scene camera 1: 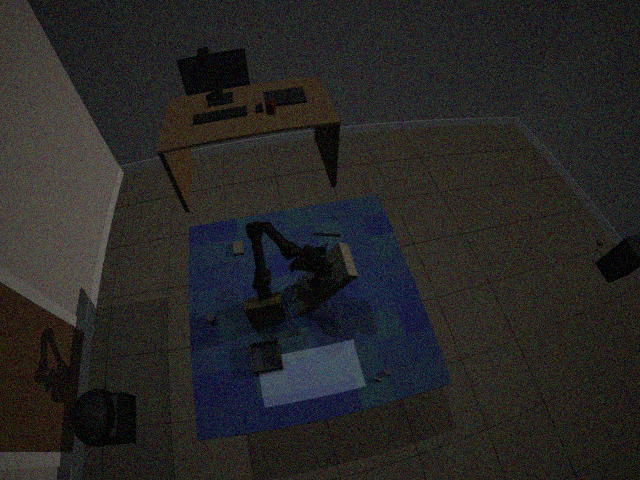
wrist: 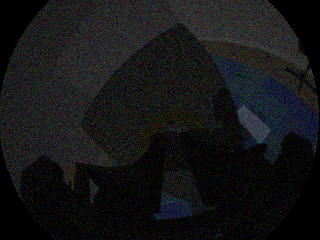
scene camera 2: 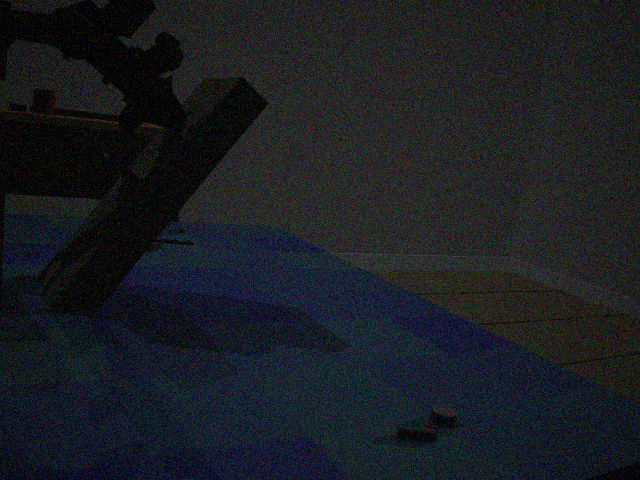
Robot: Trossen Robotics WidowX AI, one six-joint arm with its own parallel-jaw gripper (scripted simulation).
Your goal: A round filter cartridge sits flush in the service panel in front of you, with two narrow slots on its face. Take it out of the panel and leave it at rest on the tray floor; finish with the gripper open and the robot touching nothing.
Labels:
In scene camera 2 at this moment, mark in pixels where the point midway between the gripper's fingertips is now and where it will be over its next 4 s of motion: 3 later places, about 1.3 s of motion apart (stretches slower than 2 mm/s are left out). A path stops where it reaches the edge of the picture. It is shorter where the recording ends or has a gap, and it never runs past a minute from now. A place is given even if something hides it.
The gripper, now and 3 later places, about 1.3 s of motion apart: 186,126; 155,101; 128,136; 127,119

